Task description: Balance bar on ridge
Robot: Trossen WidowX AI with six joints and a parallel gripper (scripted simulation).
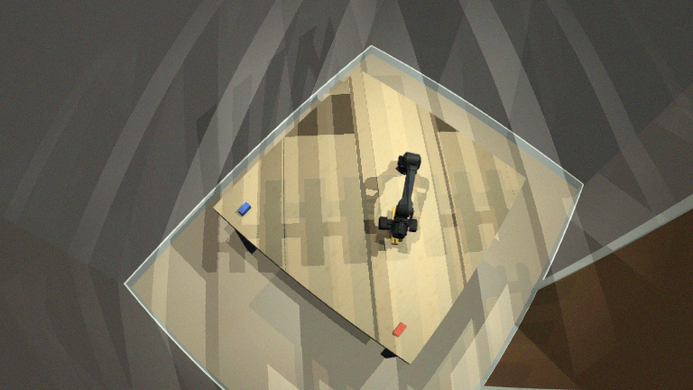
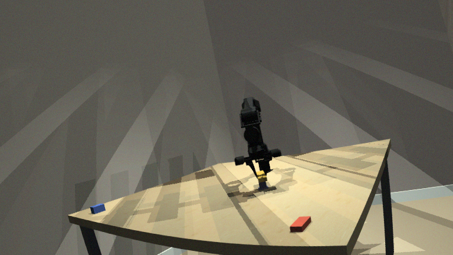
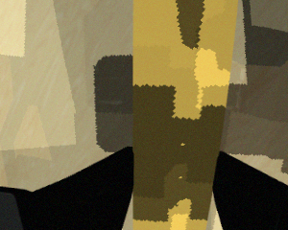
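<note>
My gripper tip is now 20 mm to the left of the yellow bar and 20 mm past it. The rest, counted from my gripper tip: blue block 680 mm to the right, 390 mm ahead, 40 mm below; then red block 390 mm ahead, 320 mm to the left, 50 mm below.
</note>
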